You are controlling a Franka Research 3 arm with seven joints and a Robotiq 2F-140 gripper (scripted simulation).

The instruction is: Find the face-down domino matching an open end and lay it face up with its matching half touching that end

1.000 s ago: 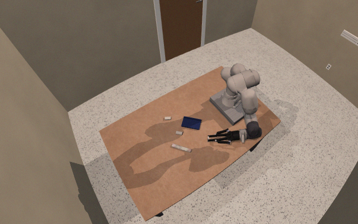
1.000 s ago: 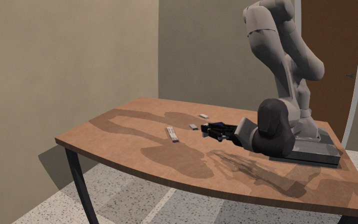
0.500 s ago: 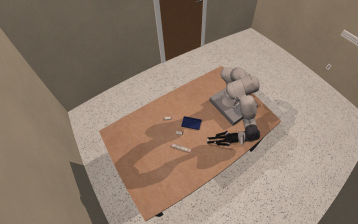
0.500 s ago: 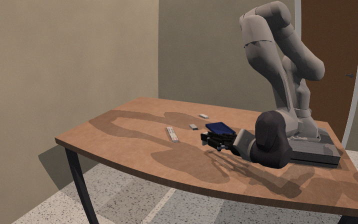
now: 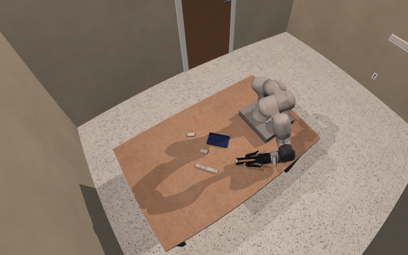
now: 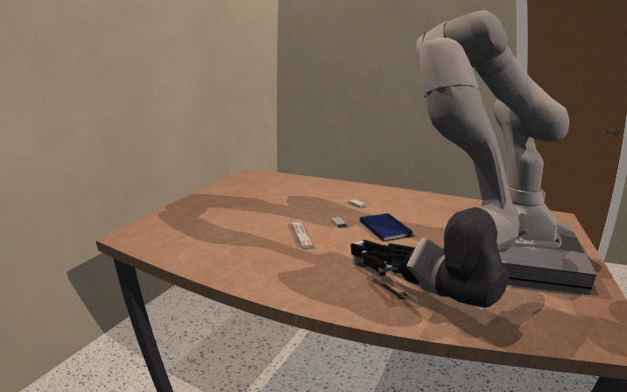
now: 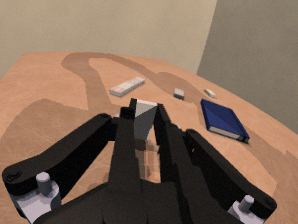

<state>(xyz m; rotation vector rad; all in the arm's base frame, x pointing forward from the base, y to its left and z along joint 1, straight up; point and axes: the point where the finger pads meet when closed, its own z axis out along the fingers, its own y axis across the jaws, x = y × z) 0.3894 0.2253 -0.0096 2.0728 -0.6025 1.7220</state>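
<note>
My hand is 2 cm to the left of the domino, 2 cm short of it and 2 cm above it. The rest, counted from my hand: dark blue book: 25 cm to the right, 4 cm below, 2 cm ahead.
</note>
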